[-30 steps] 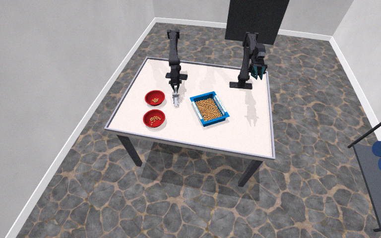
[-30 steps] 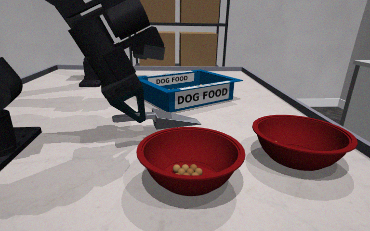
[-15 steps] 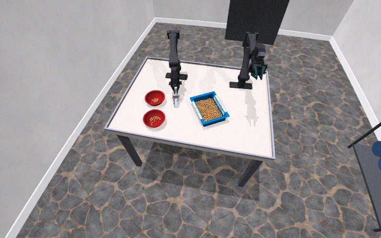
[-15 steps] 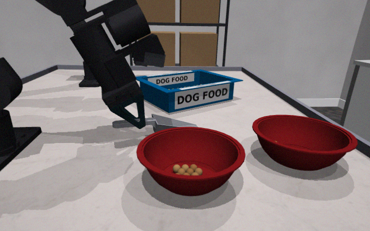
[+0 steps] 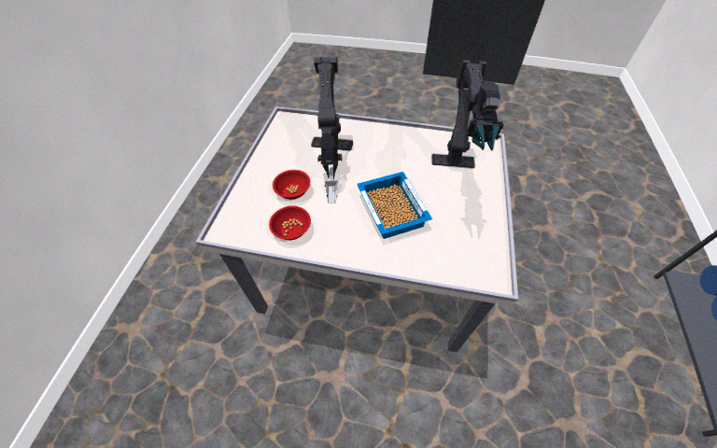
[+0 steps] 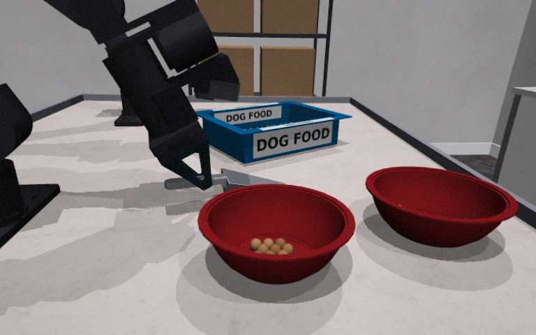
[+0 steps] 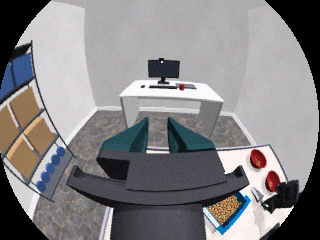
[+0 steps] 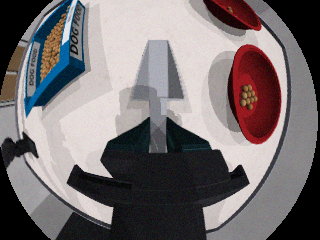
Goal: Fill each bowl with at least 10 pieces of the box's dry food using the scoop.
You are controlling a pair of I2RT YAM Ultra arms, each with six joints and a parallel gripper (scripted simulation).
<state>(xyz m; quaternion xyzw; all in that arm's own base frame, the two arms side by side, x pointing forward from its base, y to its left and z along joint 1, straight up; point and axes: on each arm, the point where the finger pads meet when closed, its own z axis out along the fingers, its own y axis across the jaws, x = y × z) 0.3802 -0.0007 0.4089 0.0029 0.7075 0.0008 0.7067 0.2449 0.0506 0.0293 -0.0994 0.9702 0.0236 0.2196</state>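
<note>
My right gripper is now 4 cm short of the grey scoop, 1 cm to the right of it and 1 cm above it. From my right hand the other things lie so: blue dog food box: 11 cm ahead, 29 cm to the left, 2 cm above.
</note>
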